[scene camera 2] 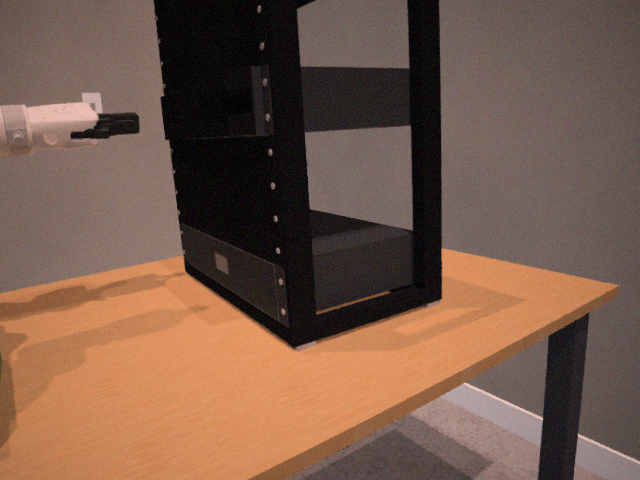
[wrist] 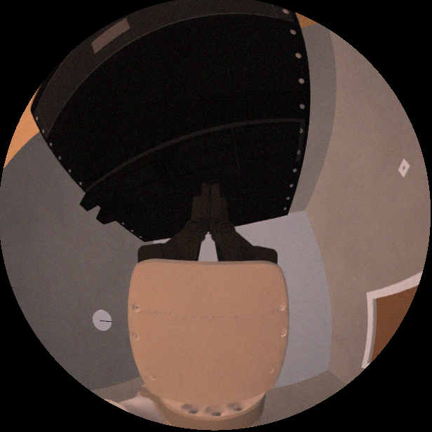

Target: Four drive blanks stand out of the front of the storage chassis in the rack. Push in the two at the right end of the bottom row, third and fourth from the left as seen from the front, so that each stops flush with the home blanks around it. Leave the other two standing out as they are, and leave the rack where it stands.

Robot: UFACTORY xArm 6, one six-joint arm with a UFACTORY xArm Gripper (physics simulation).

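Places are measured from the arm's base along level axes (x back, y right, z up), in centimetres.
Pixels of known places: gripper, fingertip midpoint: [scene camera 2: 137, 122].
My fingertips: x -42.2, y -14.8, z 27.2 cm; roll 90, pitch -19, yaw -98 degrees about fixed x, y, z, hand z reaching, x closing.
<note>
Behind a point stands the place of what it marks.
The black rack [scene camera 2: 292, 206] {x -47.3, y 18.6, z 14.4 cm} [wrist: 300, 70] stands upright on the table. The dark storage chassis [scene camera 2: 356, 98] {x -61.3, y 18.3, z 28.2 cm} [wrist: 265, 145] sits in it well above the bottom unit. Its front is almost black; single drive blanks and how far they stand out cannot be made out. In the wrist view, two dark stubs [wrist: 91, 202] [wrist: 106, 215] jut past the rack's left edge; I cannot tell whether they are blanks. My gripper [scene camera 2: 138, 122] {x -42.2, y -14.8, z 27.2 cm} [wrist: 209, 193] is shut and empty, level, at about the chassis's height. In the scene view a gap shows between its tips and the rack.
A bottom unit [scene camera 2: 242, 279] {x -48.9, y 2.6, z 0.7 cm} [wrist: 165, 17] with a pale label fills the rack's lowest part. The wooden table [scene camera 2: 206, 403] {x -30.4, y 20.5, z -6.3 cm} has its edge at the right. A green object [scene camera 2: 1, 392] shows at the far left edge. Grey walls stand behind; a clock [wrist: 102, 320] hangs on one.
</note>
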